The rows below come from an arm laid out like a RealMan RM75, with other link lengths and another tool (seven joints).
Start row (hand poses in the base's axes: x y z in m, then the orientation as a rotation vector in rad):
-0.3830 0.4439 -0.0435 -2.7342 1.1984 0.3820
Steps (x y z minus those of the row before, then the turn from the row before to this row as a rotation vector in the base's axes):
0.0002 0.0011 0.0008 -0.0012 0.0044 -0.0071
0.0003 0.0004 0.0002 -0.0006 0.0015 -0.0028
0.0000 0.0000 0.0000 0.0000 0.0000 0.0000
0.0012 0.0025 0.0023 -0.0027 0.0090 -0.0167
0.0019 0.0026 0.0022 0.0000 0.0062 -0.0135
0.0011 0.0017 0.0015 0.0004 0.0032 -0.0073
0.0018 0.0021 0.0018 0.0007 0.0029 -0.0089
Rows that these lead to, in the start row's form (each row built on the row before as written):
-0.3828 0.4450 -0.0427 -2.7308 1.2095 0.3868
-0.3825 0.4454 -0.0425 -2.7295 1.2139 0.3883
-0.3825 0.4454 -0.0425 -2.7295 1.2139 0.3883
-0.3813 0.4479 -0.0402 -2.7210 1.2395 0.3978
-0.3794 0.4505 -0.0380 -2.7120 1.2587 0.4050
-0.3783 0.4522 -0.0365 -2.7067 1.2688 0.4089
-0.3765 0.4543 -0.0347 -2.6999 1.2807 0.4124

